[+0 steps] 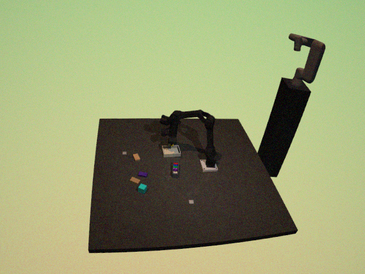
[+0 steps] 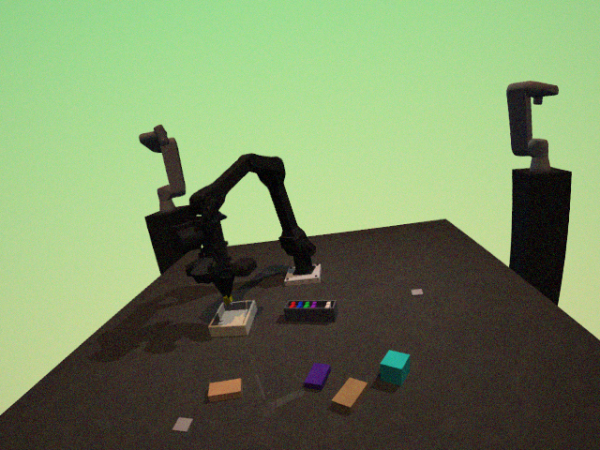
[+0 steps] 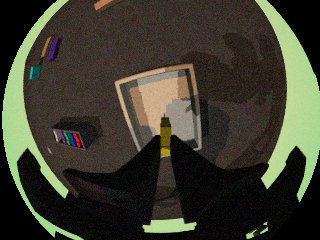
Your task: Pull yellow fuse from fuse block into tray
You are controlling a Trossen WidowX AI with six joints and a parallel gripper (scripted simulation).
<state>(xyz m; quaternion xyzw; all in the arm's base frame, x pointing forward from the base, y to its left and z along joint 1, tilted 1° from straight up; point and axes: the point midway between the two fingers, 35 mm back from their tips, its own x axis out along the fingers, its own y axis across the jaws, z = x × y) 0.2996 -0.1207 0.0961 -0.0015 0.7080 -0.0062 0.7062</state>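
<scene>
Now: the beige tray 8 cm below my gripper tip. From my gripper tip the other things lie so: purple block 28 cm to the left, 18 cm ahead, 7 cm below; then teal cube 42 cm to the left, 17 cm ahead, 6 cm below; then yellow fuse 1 cm below.
</scene>
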